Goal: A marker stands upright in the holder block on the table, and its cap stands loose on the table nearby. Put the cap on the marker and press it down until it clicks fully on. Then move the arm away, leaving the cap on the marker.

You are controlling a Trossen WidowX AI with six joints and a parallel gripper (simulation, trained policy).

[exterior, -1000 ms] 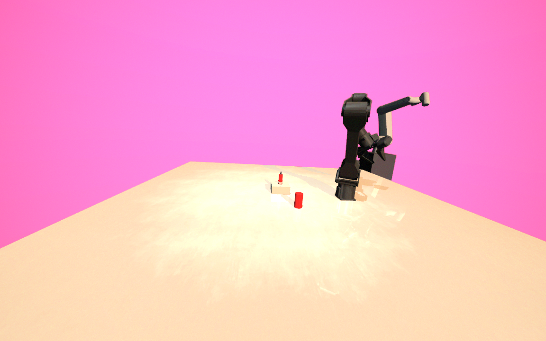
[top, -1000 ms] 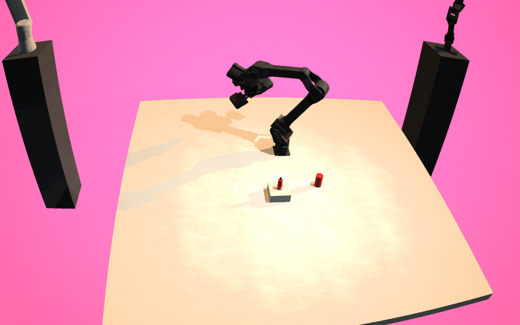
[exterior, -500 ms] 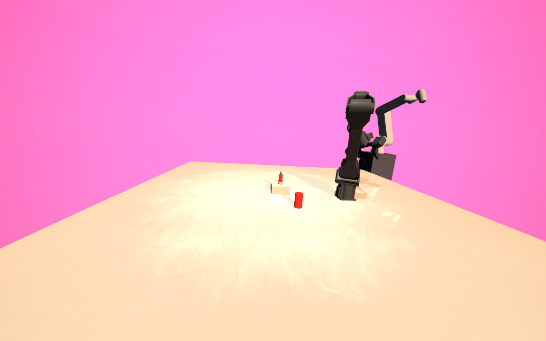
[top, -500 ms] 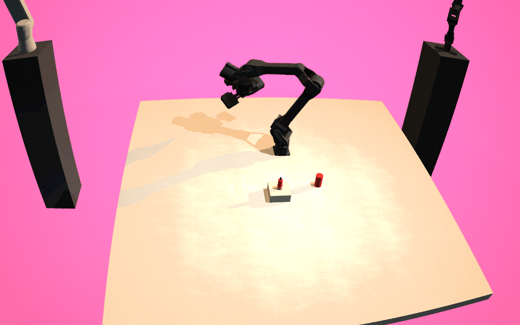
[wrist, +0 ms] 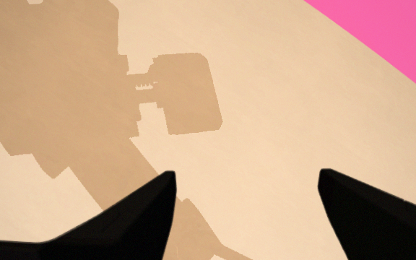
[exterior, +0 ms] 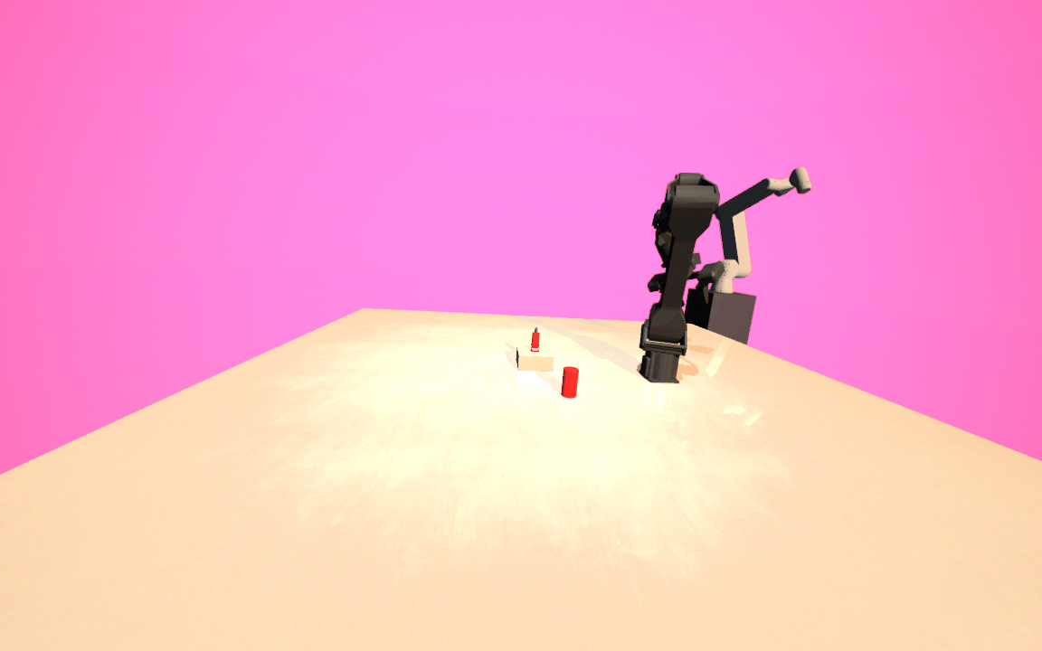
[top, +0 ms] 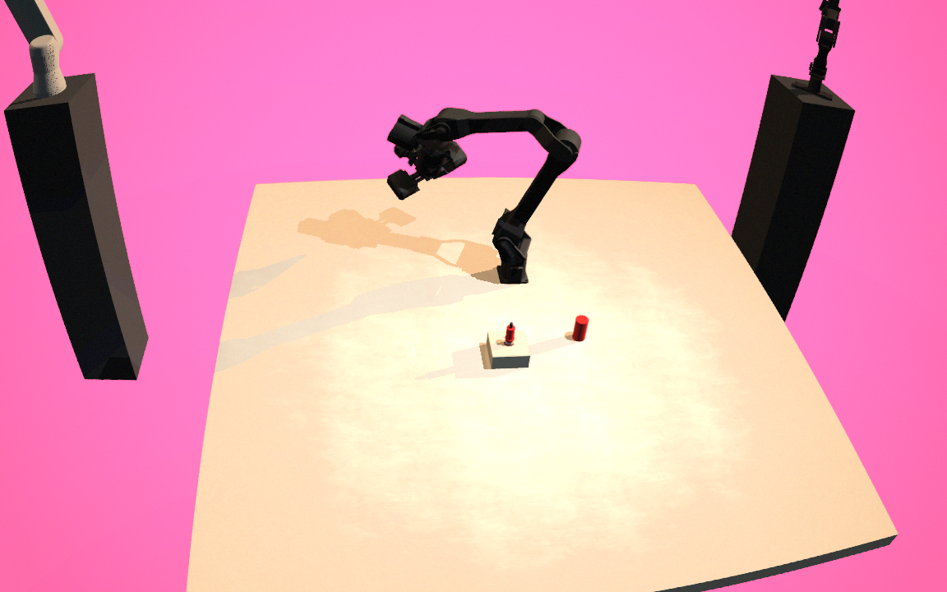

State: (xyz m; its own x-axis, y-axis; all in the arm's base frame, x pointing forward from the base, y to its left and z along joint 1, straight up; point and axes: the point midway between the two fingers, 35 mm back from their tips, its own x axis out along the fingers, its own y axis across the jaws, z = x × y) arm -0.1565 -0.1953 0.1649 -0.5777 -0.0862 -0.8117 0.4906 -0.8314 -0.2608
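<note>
The red cap lies 400 mm ahead of my gripper tip, 300 mm to the left of it and 110 mm below it. Round my gripper tip: red marker (440 mm ahead, 140 mm to the left, 80 mm below); then pale holder block (440 mm ahead, 140 mm to the left, 120 mm below).
</note>
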